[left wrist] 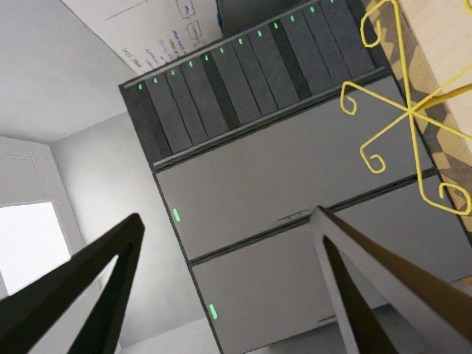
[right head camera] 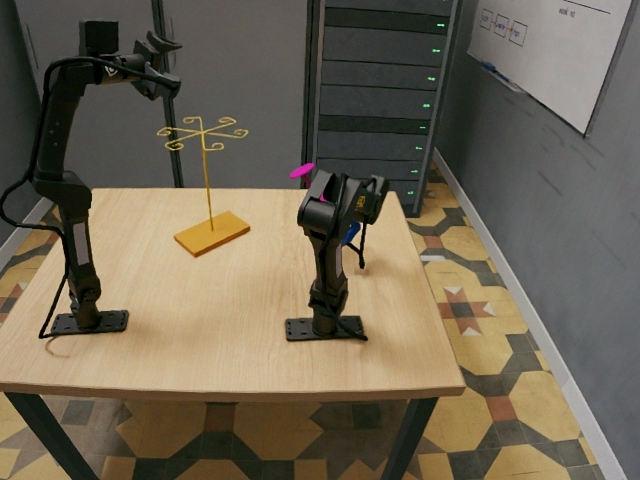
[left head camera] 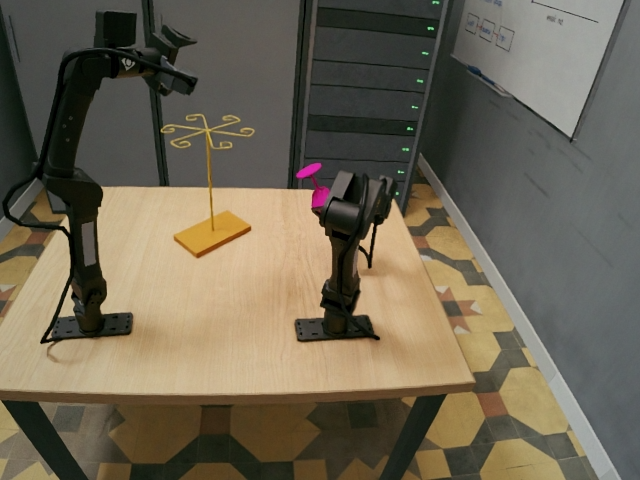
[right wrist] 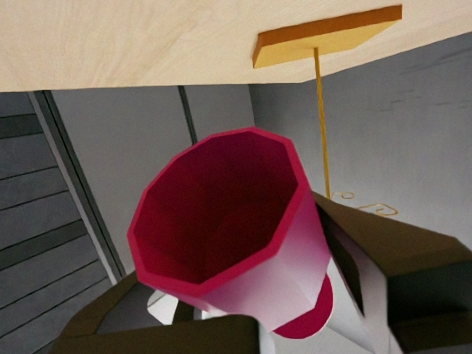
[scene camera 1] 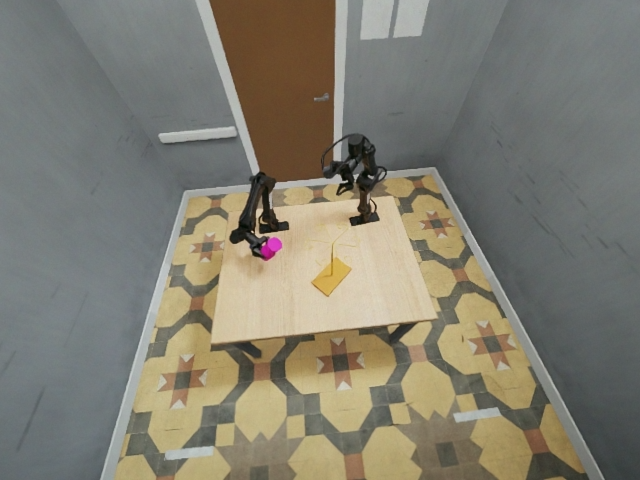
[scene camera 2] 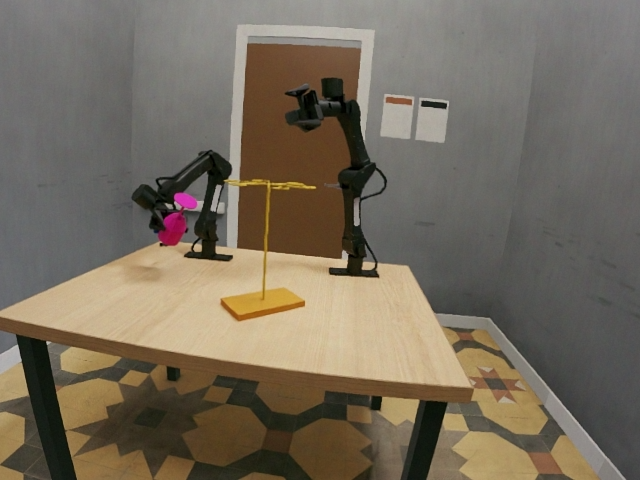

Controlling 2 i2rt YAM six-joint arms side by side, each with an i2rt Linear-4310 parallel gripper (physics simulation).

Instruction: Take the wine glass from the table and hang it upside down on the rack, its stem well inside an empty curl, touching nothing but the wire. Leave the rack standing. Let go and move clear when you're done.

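Frame: origin at the left arm's base, x ahead, y left, z up, level; centimetres.
Seen in the pictures: left gripper, between the fingertips: (left wrist: 228, 216) (right head camera: 176, 64) (left head camera: 189, 60) (scene camera 1: 333, 187) (scene camera 2: 289, 107); right gripper, between the fingertips: (left head camera: 319, 202) (right wrist: 250, 215) (scene camera 1: 271, 254) (scene camera 2: 176, 230); left arm's base, origin of its link: (right head camera: 90, 323) (left head camera: 93, 327) (scene camera 1: 364, 219) (scene camera 2: 353, 273); right arm's base, origin of its link: (right head camera: 324, 329) (left head camera: 334, 329) (scene camera 1: 274, 227) (scene camera 2: 208, 257).
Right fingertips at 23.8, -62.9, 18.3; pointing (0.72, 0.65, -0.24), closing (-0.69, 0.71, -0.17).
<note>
Offsets run from my right fingertips to a thing's middle, as dx, dy, dz. "pt": to the spot under its first point. Level surfaces: height alone.
The magenta wine glass {-0.9, +0.0, +3.1} (left head camera: 320, 197) (scene camera 1: 267, 251) (scene camera 2: 172, 229) (right wrist: 285, 280) is held above the table, mouth down and tilted, its foot leaning toward the rack. My right gripper (scene camera 2: 164, 223) (right wrist: 250, 215) is shut on its bowl. The foot {pt -0.3, +3.7, +10.5} (right head camera: 302, 171) and stem stick up free. The yellow wire rack {pt +12.0, +30.6, +2.0} (left head camera: 210, 180) (right head camera: 208, 180) (scene camera 2: 266, 242) stands upright on its orange base {pt +16.3, +24.8, -16.3} (scene camera 1: 323, 283) (right wrist: 320, 50), apart from the glass; its several curls are empty. My left gripper (left head camera: 194, 63) (right head camera: 178, 67) (scene camera 2: 287, 105) (left wrist: 228, 216) is open and empty, higher than the curls.
The wooden table {dz -18.4} (left head camera: 232, 361) (scene camera 2: 361, 341) bears both arms' base plates (left head camera: 92, 325) (left head camera: 333, 328). The left arm rises beside the rack, on the left in the left head camera. The rack's curls {pt +24.1, +34.8, +17.7} (left wrist: 370, 162) show at the right of the left wrist view.
</note>
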